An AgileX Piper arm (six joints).
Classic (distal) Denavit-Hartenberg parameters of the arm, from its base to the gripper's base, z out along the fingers. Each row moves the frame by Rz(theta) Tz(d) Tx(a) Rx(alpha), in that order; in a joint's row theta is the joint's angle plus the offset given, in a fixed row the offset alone. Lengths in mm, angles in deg.
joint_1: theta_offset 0, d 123, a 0, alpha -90
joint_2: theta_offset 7.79, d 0, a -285, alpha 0
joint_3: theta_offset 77.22, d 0, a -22, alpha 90
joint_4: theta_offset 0, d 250.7, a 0, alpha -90
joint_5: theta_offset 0, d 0, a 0, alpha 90
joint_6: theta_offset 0, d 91, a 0, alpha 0
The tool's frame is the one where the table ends.
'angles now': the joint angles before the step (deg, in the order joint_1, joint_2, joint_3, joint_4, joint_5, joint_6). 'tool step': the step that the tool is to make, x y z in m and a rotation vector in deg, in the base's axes. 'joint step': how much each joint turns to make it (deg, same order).
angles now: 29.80 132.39 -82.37 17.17 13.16 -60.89
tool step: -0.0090 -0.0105 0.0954 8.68 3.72 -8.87
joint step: -1.34 -13.18 0.06 1.16 11.54 11.50
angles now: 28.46 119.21 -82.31 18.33 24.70 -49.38
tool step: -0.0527 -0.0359 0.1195 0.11 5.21 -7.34
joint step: -0.61 -19.03 0.01 -9.96 21.93 18.07
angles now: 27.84 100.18 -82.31 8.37 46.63 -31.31
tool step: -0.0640 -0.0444 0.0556 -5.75 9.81 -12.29
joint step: -0.06 -13.15 1.63 -7.98 22.01 16.45
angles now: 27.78 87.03 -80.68 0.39 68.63 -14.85
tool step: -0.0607 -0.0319 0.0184 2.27 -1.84 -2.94
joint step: 0.02 -14.23 9.73 -0.01 1.79 3.19
